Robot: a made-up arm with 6 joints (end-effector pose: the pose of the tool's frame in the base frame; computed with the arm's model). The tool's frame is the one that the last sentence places. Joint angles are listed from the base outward.
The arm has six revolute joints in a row. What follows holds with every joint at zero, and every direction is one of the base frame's. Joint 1 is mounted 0.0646 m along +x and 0.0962 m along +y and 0.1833 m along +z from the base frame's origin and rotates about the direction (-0.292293, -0.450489, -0.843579), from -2.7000 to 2.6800 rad. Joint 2 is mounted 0.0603 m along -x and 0.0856 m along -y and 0.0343 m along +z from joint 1 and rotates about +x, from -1.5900 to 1.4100 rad. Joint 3 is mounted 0.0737 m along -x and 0.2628 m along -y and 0.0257 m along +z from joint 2 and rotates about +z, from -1.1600 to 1.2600 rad. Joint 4 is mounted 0.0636 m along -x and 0.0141 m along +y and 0.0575 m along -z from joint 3 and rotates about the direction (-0.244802, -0.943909, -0.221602), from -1.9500 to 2.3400 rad. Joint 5 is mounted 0.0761 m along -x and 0.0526 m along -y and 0.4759 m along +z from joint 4 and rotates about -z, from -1.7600 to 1.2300 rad. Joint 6 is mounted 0.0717 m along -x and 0.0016 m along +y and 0.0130 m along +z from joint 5 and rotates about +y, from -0.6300 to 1.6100 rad. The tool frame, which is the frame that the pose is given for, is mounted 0.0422 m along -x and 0.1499 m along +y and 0.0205 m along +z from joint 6; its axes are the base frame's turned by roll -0.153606, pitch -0.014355 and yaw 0.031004 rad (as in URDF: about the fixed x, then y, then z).
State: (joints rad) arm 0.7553 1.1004 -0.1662 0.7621 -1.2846 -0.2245
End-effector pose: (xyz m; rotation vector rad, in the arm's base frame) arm -0.6618 0.2443 -0.0591 -0.3391 -1.3833 0.0292
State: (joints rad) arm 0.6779 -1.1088 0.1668 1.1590 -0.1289 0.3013
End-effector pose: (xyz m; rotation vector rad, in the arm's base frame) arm -0.6043 0.3940 0.0420 -1.8734 -0.5403 -0.1842
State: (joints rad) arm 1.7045 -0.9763 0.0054 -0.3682 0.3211 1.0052
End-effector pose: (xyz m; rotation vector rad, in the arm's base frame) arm 0.2248 0.5414 0.4520 0.1696 0.6885 -2.2992
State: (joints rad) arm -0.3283 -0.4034 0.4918 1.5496 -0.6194 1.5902
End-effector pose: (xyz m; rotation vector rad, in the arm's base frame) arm -0.5409 -0.4939 0.1872 -1.1188 0.0427 0.3997
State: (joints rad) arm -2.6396 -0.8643 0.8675 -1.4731 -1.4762 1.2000
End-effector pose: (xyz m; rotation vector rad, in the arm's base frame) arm -0.0083 0.4099 0.3822 0.9822 0.1433 -0.3758
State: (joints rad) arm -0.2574 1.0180 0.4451 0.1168 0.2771 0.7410
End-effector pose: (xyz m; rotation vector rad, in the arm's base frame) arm -0.1960 -0.5993 0.2643 0.8665 0.6123 0.6698
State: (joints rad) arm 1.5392 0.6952 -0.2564 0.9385 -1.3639 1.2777
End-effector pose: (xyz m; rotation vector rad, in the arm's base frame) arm -0.2016 0.6529 -0.2325 -0.6961 0.2600 -1.1135
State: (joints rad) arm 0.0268 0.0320 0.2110 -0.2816 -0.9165 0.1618
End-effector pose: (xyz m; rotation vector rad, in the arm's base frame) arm -0.2438 -0.3762 0.7349 -0.0307 0.2477 1.2311
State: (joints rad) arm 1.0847 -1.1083 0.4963 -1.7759 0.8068 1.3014
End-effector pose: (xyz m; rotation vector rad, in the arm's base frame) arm 0.1044 -0.1410 0.2844 -0.7090 -2.0997 1.7636
